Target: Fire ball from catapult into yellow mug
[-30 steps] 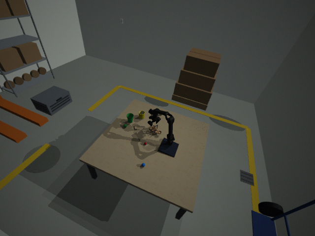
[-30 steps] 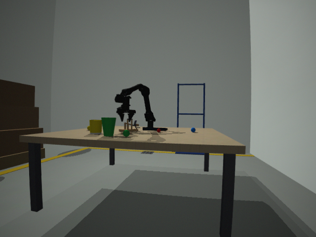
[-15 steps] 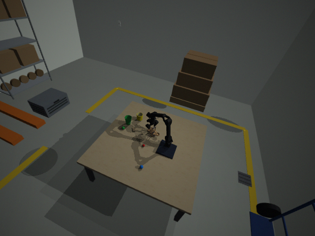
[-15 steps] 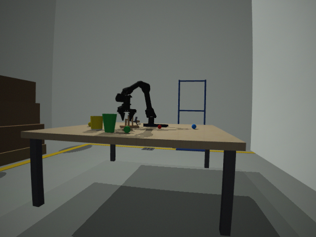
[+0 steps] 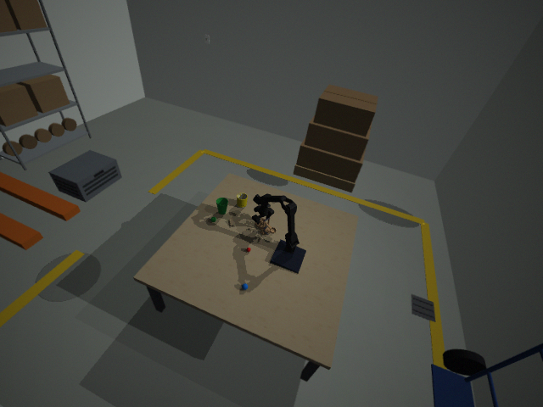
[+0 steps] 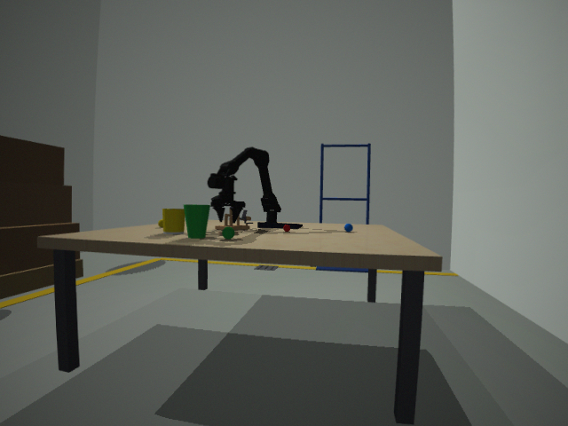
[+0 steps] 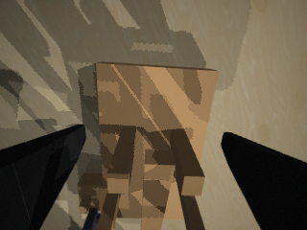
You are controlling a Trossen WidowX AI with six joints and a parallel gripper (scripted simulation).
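My gripper tip is 2 cm short of the red ball, 28 cm to the right of it and 2 cm above it. Round my gripper tip: yellow mug (23 cm ahead, 16 cm to the right, 1 cm below); then wooden catapult (5 cm behind, 5 cm to the left, 2 cm above); then wooden block (24 cm ahead, 7 cm to the left, 3 cm below).
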